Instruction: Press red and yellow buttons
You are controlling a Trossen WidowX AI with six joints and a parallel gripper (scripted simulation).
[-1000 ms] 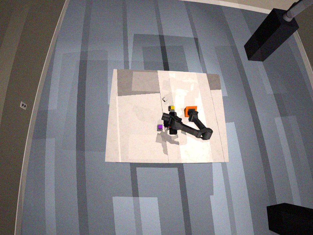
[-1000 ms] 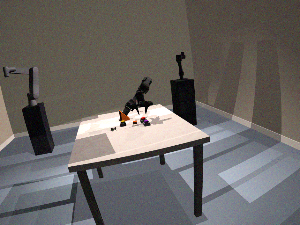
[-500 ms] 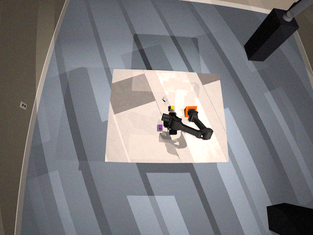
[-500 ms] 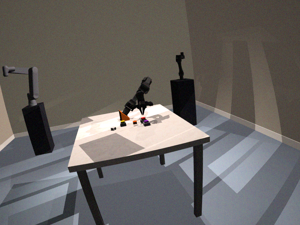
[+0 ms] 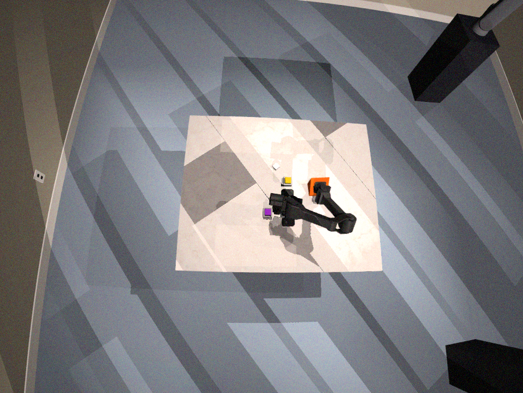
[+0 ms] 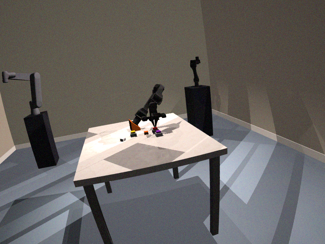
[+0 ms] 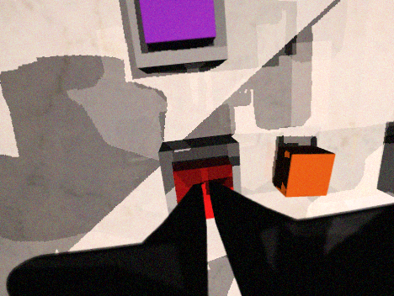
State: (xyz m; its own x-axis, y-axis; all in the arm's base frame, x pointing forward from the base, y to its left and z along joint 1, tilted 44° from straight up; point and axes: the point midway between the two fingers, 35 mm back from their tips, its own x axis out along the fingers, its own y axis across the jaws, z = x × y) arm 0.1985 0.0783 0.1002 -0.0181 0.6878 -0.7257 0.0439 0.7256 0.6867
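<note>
Now: gripper tip 10 mm above the red button. The rest, counted from my gripper tip: purple button 90 mm ahead, 10 mm below; orange block 20 mm behind, 70 mm to the right, 30 mm below; yellow button 30 mm behind, 170 mm to the right, 10 mm below.
</note>
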